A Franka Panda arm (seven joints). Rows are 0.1 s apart.
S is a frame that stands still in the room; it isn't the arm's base.
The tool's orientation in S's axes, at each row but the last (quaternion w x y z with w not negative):
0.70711, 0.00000, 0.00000, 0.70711
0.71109, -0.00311, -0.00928, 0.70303
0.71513, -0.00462, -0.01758, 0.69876
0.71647, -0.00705, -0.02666, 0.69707
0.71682, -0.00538, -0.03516, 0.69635
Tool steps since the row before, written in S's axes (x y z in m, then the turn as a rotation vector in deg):
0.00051, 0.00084, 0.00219, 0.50, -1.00, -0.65
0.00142, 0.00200, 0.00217, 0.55, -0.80, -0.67
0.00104, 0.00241, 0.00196, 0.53, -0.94, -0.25
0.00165, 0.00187, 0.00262, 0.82, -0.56, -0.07
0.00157, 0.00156, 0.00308, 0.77, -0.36, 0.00
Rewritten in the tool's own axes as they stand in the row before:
0.00084, -0.00051, 0.00219, -1.00, -0.50, -0.65
0.00204, -0.00143, 0.00213, -0.80, -0.55, -0.67
0.00247, -0.00104, 0.00188, -0.93, -0.54, -0.25
0.00199, -0.00172, 0.00249, -0.54, -0.83, -0.09
0.00173, -0.00169, 0.00292, -0.34, -0.78, -0.03

